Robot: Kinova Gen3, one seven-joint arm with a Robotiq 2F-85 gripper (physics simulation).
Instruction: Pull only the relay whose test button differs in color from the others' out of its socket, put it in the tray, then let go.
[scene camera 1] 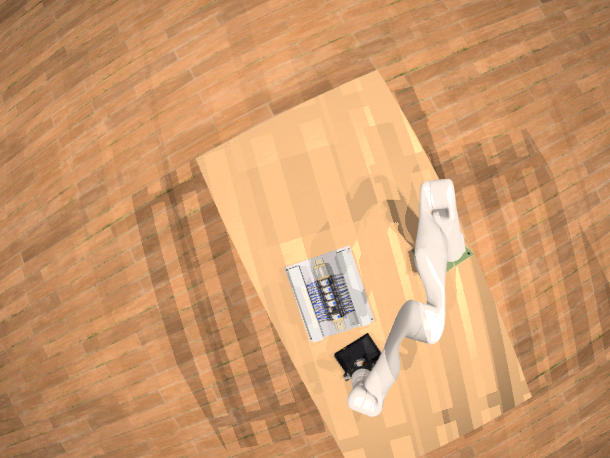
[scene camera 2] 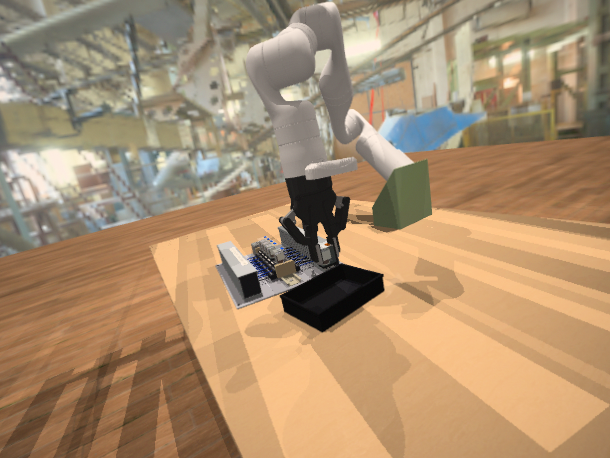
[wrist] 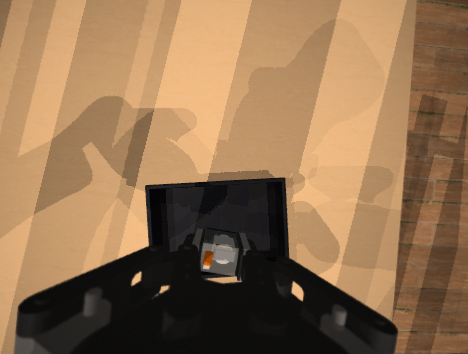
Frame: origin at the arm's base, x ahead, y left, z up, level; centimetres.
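Seen in the pictures: gripper, between the fingertips: (scene camera 1: 360,362) (scene camera 2: 327,259) (wrist: 219,241); arm's base, origin of its link: (scene camera 1: 450,251) (scene camera 2: 405,178).
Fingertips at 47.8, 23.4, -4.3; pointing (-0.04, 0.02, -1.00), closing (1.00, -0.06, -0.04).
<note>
Offsets run from my fingertips to a thing's top centre, as dx, dy, dz.
My gripper (scene camera 1: 360,363) (scene camera 2: 326,253) (wrist: 219,241) is shut on a clear-cased relay with an orange test button. The held relay {+0.0, -0.3, +2.7} (scene camera 2: 326,255) (wrist: 220,259) hangs low over the black tray {-0.3, -0.6, -5.2} (scene camera 1: 369,344) (scene camera 2: 352,305) (wrist: 157,215), near one long side; its exact height above the tray floor is hard to tell. In the wrist view its orange button is on the left. The other relays (scene camera 1: 328,296) (scene camera 2: 270,248) stand in a row in their sockets and show blue buttons. My fingers partly hide the held relay's sides.
The grey panel (scene camera 1: 367,314) (scene camera 2: 240,303), with light side ducts and blue wiring, lies beside the tray. A green block (scene camera 2: 403,200) stands under the arm's base. The wooden table edge (wrist: 407,150) runs down the right of the wrist view.
</note>
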